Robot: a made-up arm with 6 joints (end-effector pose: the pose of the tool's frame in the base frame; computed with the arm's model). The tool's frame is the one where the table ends. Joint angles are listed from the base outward.
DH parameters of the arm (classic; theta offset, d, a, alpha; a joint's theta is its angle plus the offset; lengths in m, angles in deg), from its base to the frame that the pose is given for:
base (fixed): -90 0 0.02 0
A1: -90 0.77 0 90
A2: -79.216 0 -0.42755 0
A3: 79.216 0.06 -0.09 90
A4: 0 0.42 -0.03 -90
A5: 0 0 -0.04 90
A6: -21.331 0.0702 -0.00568 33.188
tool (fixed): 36.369 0.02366 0 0
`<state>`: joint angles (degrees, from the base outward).
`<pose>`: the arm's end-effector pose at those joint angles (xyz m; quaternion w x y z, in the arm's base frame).
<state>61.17 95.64 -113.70 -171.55 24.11 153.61</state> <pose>0.2566 0.5666 0.1837 0.5608 -0.3704 0.7393 0.0420</pose>
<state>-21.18 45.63 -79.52 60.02 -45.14 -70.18</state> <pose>0.6702 -0.3338 0.7258 0.4544 0.2977 0.5962 -0.5911</pose>
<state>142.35 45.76 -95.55 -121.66 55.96 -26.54</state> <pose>-0.6759 0.4385 0.7510 0.6645 -0.4786 -0.5639 -0.1071</pose>
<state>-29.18 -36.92 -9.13 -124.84 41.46 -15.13</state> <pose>0.2535 -0.0792 0.8565 0.0876 -0.6153 0.4689 -0.6276</pose>
